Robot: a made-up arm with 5 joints.
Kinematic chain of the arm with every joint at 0, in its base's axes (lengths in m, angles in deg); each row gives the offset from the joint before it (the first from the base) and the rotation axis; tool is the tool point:
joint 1: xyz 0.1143 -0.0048 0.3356 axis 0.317 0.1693 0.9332
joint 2: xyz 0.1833 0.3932 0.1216 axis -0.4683 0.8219 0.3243
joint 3: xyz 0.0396 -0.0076 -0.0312 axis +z
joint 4: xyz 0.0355 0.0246 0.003 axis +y
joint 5: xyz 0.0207 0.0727 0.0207 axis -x
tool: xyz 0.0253 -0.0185 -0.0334
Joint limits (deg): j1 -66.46..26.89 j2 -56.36..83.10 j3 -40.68..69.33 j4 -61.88..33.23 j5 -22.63..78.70
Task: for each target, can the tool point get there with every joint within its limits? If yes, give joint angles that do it. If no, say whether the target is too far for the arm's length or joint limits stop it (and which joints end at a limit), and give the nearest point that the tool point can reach.
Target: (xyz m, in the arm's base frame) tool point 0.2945 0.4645 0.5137
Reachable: yes | joints 5.97 -20.94 41.40 -40.62 67.94
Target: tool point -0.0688 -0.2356 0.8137
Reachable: no: joint limits stop it (at a limit: joint 1, joint 2, joint 3, joint 5) | nearest point 0.5271 -0.0269 0.5506 | short by 0.684 m
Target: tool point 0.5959 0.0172 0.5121
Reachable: yes | joints -56.98 -39.45 -26.63 17.68 50.01
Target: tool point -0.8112 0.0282 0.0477
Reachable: no: too far | nearest point 0.0213 0.4040 0.4255 | short by 0.988 m
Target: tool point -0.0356 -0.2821 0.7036
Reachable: no: joint limits stop it (at a limit: joint 1, joint 2, joint 3, joint 5) | nearest point 0.5290 -0.0323 0.5496 | short by 0.636 m
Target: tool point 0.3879 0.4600 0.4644
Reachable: yes | joints 4.62 -2.70 1.86 6.67 70.97
